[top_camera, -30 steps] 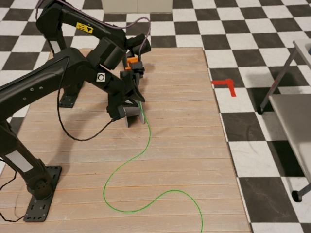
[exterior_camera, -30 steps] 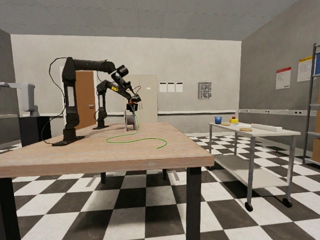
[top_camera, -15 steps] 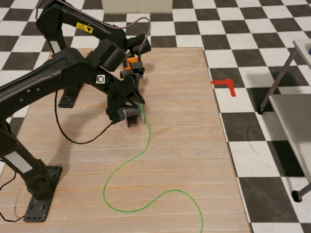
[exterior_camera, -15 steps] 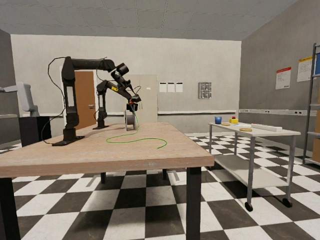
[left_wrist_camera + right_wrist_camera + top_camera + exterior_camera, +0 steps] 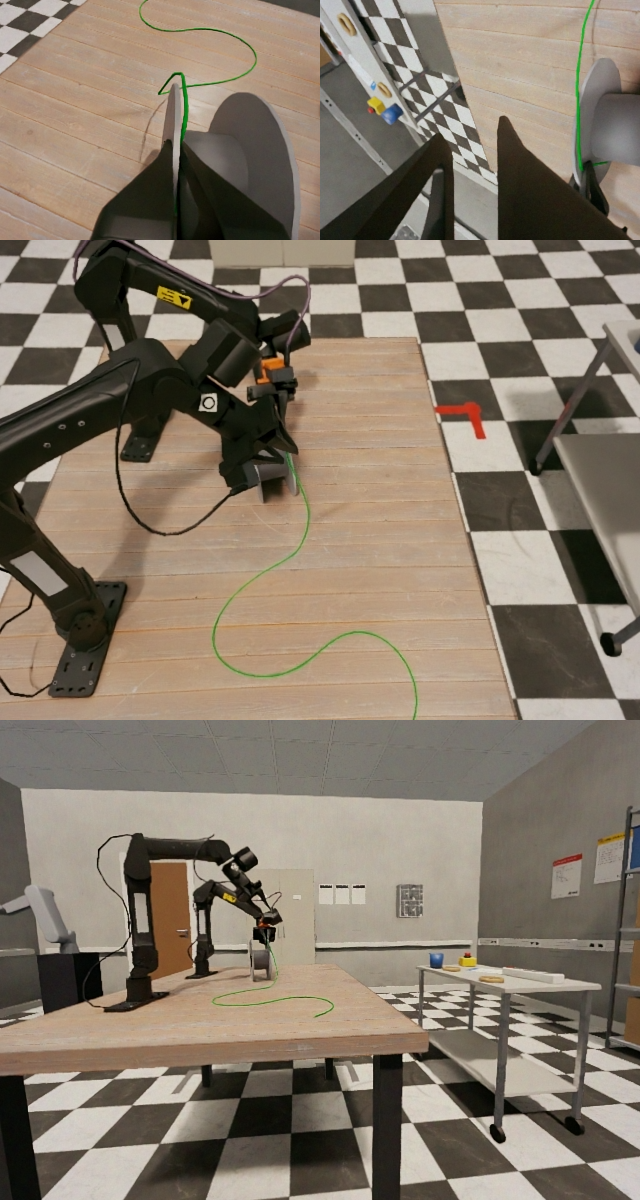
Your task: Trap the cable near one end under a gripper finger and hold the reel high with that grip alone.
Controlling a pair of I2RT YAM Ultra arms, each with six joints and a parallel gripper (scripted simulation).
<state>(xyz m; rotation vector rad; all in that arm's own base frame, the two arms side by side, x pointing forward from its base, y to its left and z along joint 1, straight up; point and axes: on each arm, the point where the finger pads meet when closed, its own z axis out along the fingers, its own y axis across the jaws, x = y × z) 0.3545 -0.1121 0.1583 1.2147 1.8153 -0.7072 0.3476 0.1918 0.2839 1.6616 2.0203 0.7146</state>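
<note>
My left hand is 3 cm past the grey reel, 1 cm to the left of it and 7 cm above it.
</note>
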